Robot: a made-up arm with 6 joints. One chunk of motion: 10 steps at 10 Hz.
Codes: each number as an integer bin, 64 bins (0 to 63) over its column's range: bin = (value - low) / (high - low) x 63, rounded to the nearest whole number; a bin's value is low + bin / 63 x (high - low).
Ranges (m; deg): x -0.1..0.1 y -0.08..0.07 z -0.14..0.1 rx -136..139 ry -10..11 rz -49..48
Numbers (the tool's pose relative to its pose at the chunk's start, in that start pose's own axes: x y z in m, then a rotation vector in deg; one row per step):
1: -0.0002 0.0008 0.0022 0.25 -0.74 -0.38
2: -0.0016 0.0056 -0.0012 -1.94 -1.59 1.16
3: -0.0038 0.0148 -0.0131 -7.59 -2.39 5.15
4: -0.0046 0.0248 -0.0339 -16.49 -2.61 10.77
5: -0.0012 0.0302 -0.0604 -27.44 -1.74 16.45
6: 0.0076 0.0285 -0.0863 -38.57 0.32 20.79
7: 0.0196 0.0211 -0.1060 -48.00 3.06 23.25
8: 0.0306 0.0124 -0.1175 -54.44 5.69 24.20
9: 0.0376 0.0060 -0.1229 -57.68 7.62 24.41
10: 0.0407 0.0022 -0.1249 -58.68 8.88 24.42
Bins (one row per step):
1: 31 34 37 31 28 32
2: 31 36 36 31 25 33
3: 30 40 33 29 23 35
4: 30 44 28 27 22 39
5: 31 46 21 25 25 43
6: 34 46 14 22 31 45
7: 38 42 9 20 39 47
8: 41 39 6 19 47 48
9: 43 36 4 18 53 48
10: 44 35 4 18 57 48

